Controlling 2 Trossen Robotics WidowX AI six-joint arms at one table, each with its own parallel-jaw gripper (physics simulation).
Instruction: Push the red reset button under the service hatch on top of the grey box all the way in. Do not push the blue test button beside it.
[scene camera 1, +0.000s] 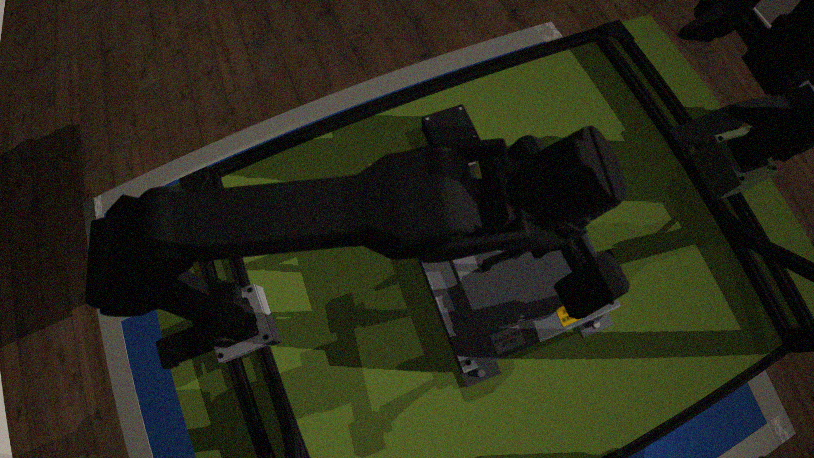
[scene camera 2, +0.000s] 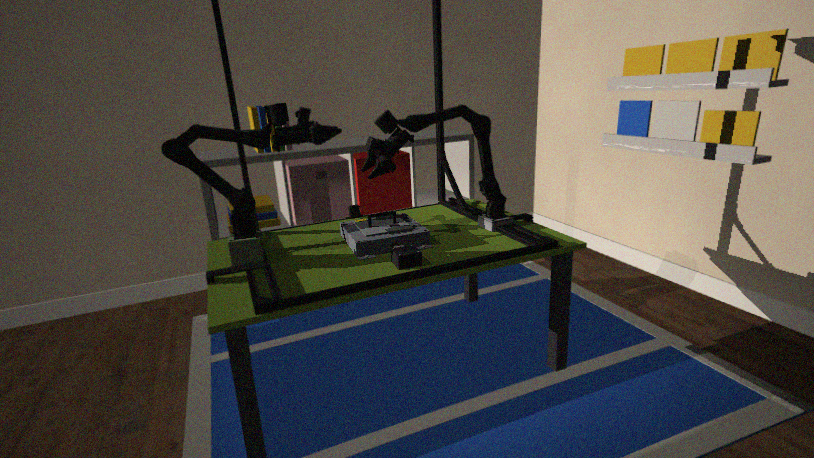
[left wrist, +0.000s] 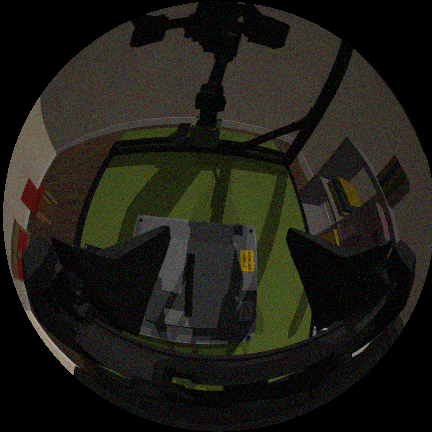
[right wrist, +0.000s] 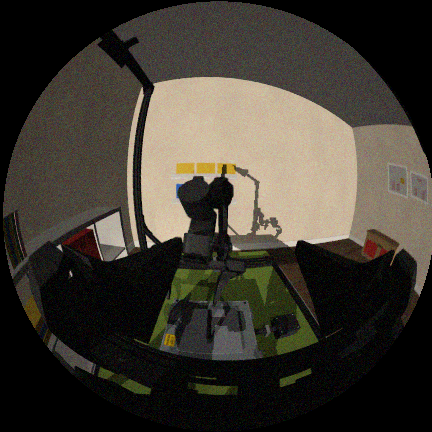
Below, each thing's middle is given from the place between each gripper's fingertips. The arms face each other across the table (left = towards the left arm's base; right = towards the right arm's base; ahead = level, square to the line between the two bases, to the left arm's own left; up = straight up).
Scene:
I see the grey box (scene camera 1: 475, 353) 90 mm ahead of my left hand, 50 mm to the left of it and 220 mm below it.
I see my right gripper 3 cm short of the grey box, 14 cm to the right of it and 40 cm above it.

